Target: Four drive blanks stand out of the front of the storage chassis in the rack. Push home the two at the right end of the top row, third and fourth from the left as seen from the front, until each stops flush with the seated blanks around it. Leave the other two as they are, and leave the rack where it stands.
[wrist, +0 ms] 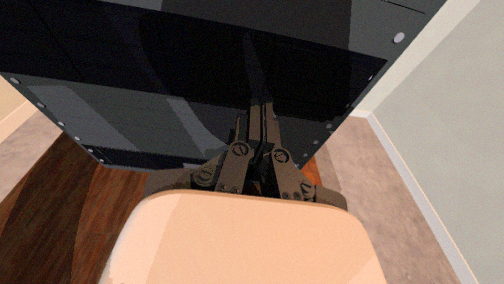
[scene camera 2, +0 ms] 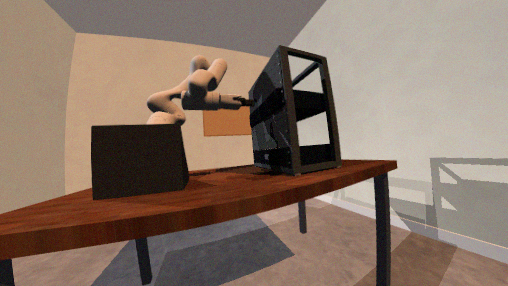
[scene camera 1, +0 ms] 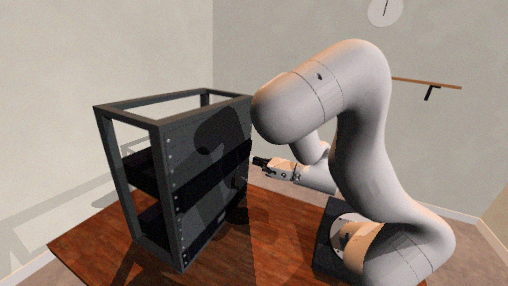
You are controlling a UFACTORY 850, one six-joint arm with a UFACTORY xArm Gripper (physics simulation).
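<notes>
My gripper is there to be seen, and the wrist view shows it as well. I also see a rack.
</notes>
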